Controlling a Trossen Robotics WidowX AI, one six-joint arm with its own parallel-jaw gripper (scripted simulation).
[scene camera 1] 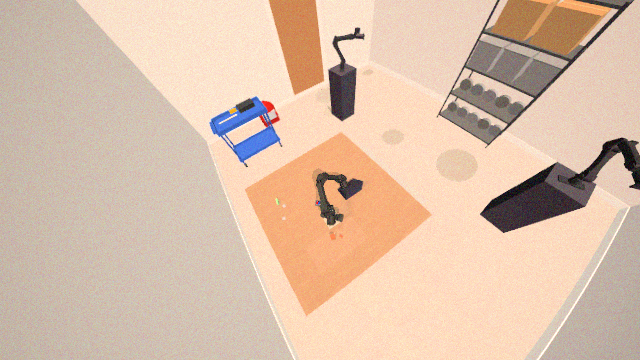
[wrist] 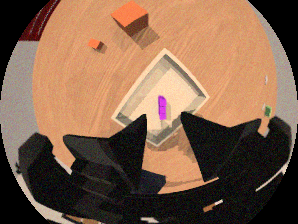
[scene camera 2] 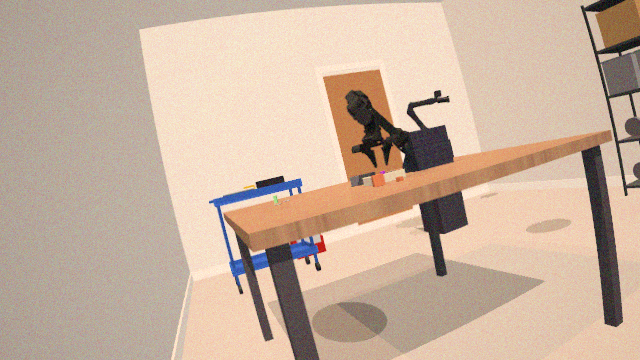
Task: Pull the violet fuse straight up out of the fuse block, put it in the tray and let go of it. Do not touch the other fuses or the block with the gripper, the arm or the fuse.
The pictures show: the gripper, an orange block and a pale tray.
The gripper shows as well in the wrist view.
